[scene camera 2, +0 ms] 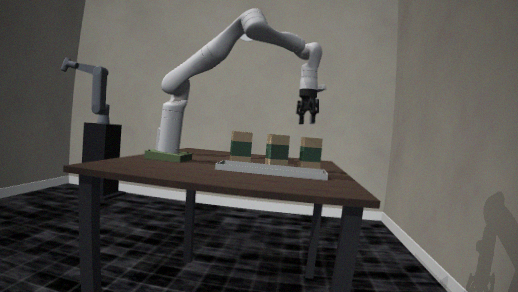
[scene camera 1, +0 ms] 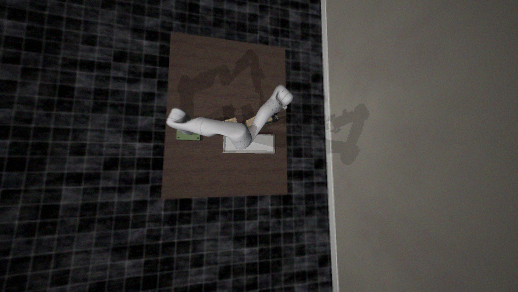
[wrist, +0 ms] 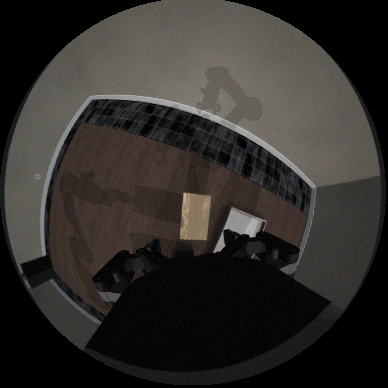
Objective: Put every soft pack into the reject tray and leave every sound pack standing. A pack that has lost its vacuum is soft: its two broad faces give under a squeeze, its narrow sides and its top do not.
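Frame: origin at the arm's base, x right, y back, z down, level; centimetres.
Seen in the pictures: gripper, between the fingertips: (scene camera 2: 306,124) (wrist: 191,241); arm's base, origin of its link: (scene camera 2: 168,151).
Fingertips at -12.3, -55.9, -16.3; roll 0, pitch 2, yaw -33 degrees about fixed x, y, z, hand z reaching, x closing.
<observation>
Offsets run from my fingertips to a thing's top centre, as dx, dy, dz. Level surfaces: height alone.
Three tan packs with dark green bands stand upright in a row behind the reject tray @[+19.0, +10.4, +17.3] (scene camera 1: 265,143) (scene camera 2: 270,171) (wrist: 244,220): the left pack (scene camera 2: 241,146), the middle pack @[+5.7, +10.2, +11.4] (scene camera 2: 277,150) and the right pack @[+1.0, -3.2, +11.4] (scene camera 2: 311,153). My gripper (scene camera 2: 307,121) (wrist: 191,241) is open and empty. In scene camera 2 it points down, a little above the right pack and apart from it. The wrist view shows the tan top of one pack @[+1.0, -3.2, +5.4] (wrist: 196,216) just beyond the fingers. In scene camera 1 the arm hides part of the row and the tray. No pack shows in the visible part of the tray.
The arm's green base plate (scene camera 1: 188,136) (scene camera 2: 168,156) is at the left of the brown table @[dz +19.5] (scene camera 1: 215,175) (scene camera 2: 200,175) (wrist: 120,160). A second grey arm (scene camera 2: 99,90) stands on a black pedestal (scene camera 2: 101,142) behind the table at the left. A wall stands beyond the table's right edge.
</observation>
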